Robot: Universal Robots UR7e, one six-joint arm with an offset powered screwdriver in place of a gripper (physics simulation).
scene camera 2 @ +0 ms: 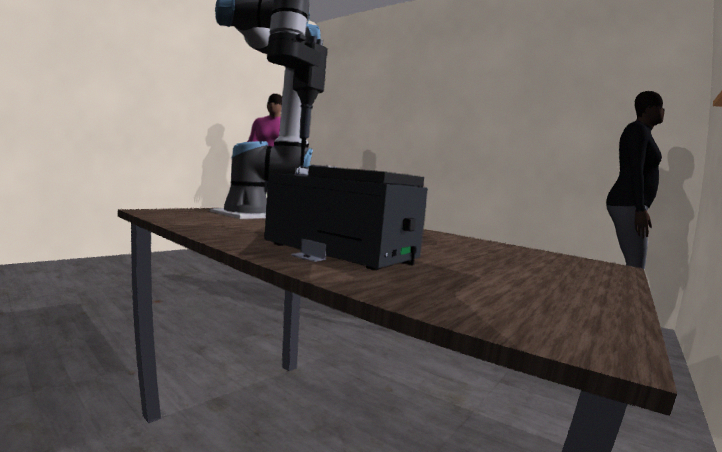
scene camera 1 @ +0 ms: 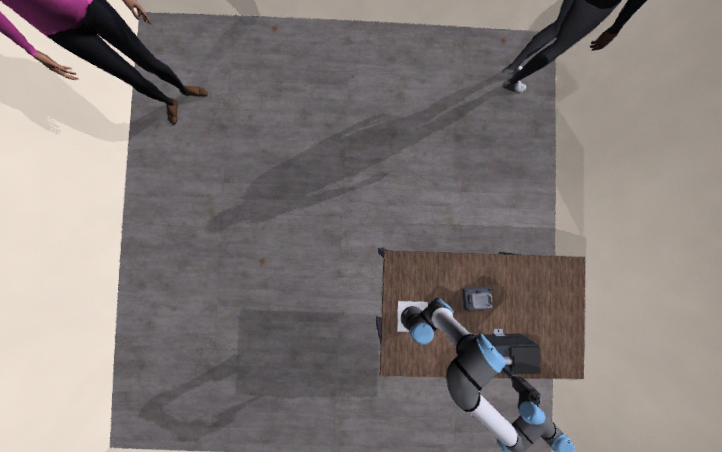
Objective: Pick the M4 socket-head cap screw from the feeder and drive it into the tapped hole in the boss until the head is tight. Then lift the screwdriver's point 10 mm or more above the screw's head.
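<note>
The black screw feeder (scene camera 1: pixel 527 347) (scene camera 2: pixel 330 213) stands on the table, with a small light metal part (scene camera 2: pixel 302 171) at the left end of its top in scene camera 2. My screwdriver (scene camera 1: pixel 509 372) (scene camera 2: pixel 303 159) points straight down in scene camera 2, its thin bit ending at or just above that metal part; a gap or contact cannot be told. In scene camera 1 the arm hides its point. No screw can be made out at the bit. A grey block with a raised rectangular rim (scene camera 1: pixel 477 299) lies beyond the feeder; its boss and tapped hole are too small to tell.
A small grey bracket (scene camera 1: pixel 498 332) (scene camera 2: pixel 314 249) stands beside the feeder on the wooden table (scene camera 1: pixel 554 298) (scene camera 2: pixel 554 298). The arm's base sits on a white plate (scene camera 1: pixel 402 323) (scene camera 2: pixel 239 214). Two people (scene camera 1: pixel 114 53) (scene camera 2: pixel 636 159) stand on the floor away from the table.
</note>
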